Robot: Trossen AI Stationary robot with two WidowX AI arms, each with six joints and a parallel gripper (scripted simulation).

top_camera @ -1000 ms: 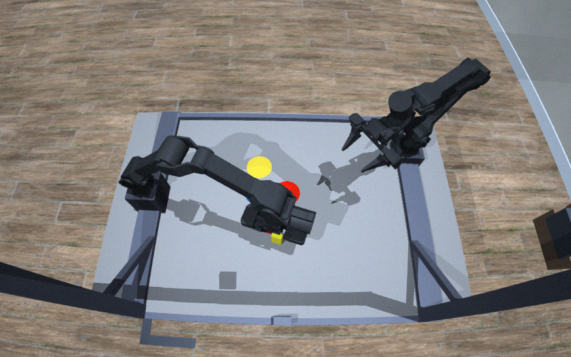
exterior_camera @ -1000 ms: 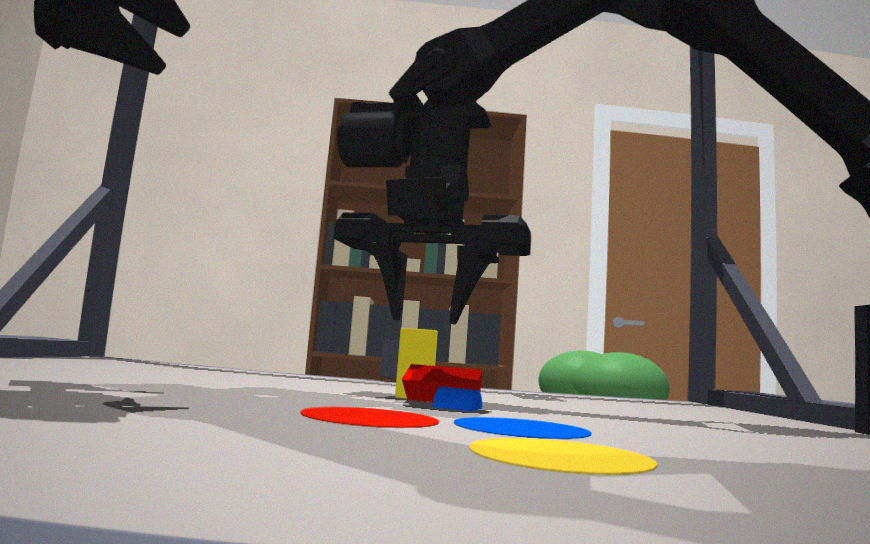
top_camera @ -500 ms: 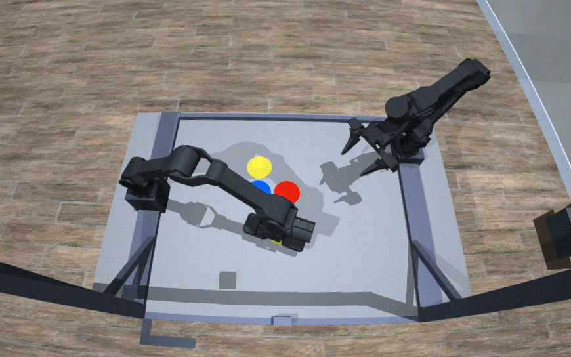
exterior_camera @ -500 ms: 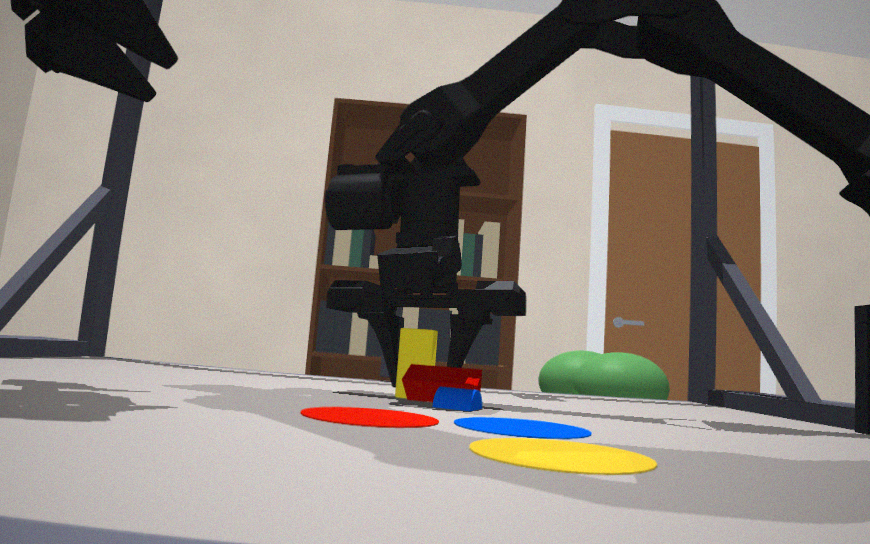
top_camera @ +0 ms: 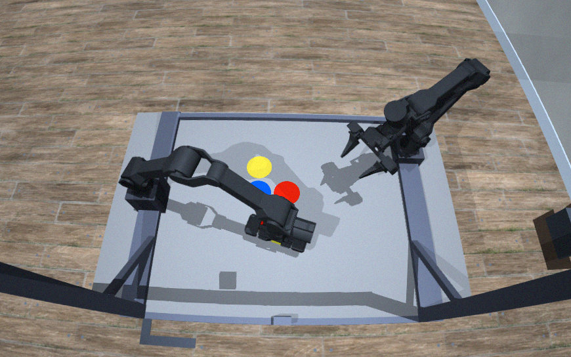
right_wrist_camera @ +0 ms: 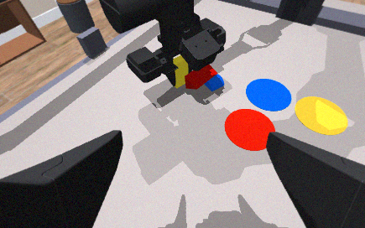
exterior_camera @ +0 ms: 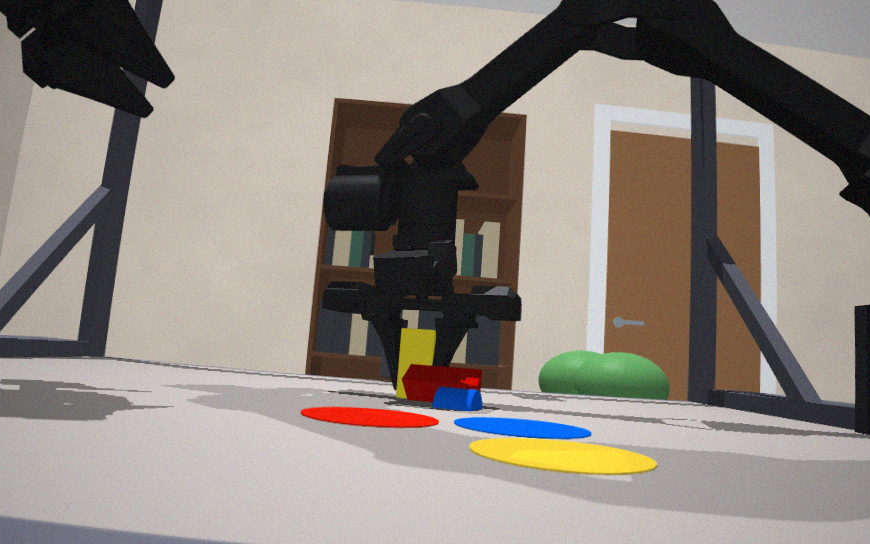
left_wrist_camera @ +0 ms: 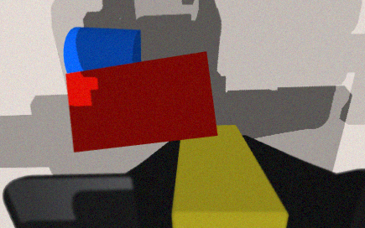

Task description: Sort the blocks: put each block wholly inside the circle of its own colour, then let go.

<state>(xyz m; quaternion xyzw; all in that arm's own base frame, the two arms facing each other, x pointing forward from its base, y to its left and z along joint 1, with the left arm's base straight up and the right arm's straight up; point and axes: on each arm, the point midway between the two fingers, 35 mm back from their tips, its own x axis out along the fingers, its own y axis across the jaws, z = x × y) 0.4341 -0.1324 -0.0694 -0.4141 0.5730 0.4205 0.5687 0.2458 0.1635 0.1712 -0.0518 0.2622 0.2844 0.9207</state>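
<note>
My left gripper is now 4 cm short of the red block, 2 cm to the right of it and 2 cm above it. Also, from my left hand: yellow block 1 cm below; red circle 16 cm ahead, 7 cm to the right, 4 cm below; blue block 7 cm ahead, 3 cm below, 2 cm to the left.
</note>
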